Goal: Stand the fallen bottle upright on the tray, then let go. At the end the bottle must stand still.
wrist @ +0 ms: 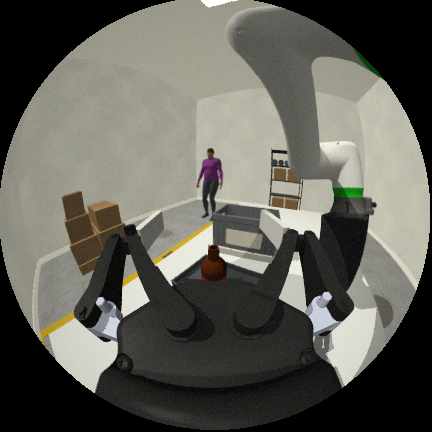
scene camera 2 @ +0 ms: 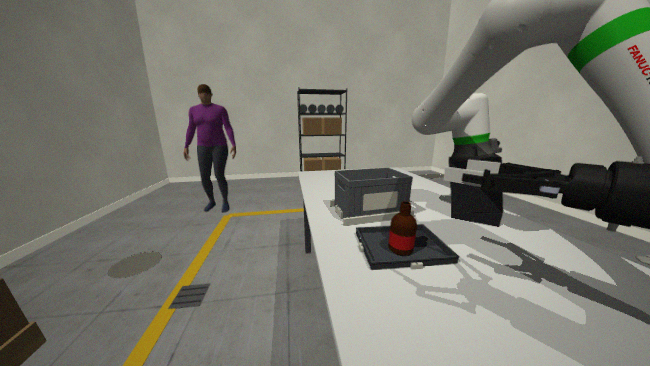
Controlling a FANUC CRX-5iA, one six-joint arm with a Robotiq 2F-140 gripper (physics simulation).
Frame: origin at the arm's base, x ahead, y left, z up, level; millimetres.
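Seen in the pictures: gripper, fingertip midpoint: (wrist: 211,218) (scene camera 2: 457,168); arm's base, link origin: (wrist: 347,213) (scene camera 2: 471,157).
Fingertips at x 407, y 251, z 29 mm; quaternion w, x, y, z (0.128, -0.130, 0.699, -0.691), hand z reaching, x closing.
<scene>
Offsets run from my fingertips to a thing's top centre. Level surfaces: height alone.
The brown bottle with a red label @(dx +37, dy -110, dz -120 mm) (scene camera 2: 402,232) (wrist: 214,267) stands upright on the dark tray @(dx +23, dy -125, dz -254 mm) (scene camera 2: 376,248) (wrist: 192,272). In the wrist view its lower part is hidden behind the gripper body. My gripper (scene camera 2: 472,171) (wrist: 211,218) is open with nothing between its fingers. It is above the table, to the right of the bottle in the scene view, higher than the bottle and well apart from it. The tray lies flat on the white table @(dz -280 mm) (scene camera 2: 360,315).
A grey crate @(dx -25, dy -405, dz -104 mm) (scene camera 2: 350,200) (wrist: 218,232) stands behind the tray. A black pedestal (scene camera 2: 476,205) (wrist: 345,245) carries a second white arm at the right. A person in purple (scene camera 2: 210,125) (wrist: 211,170) stands on the floor beyond. Stacked boxes (wrist: 82,231) are at the left.
</scene>
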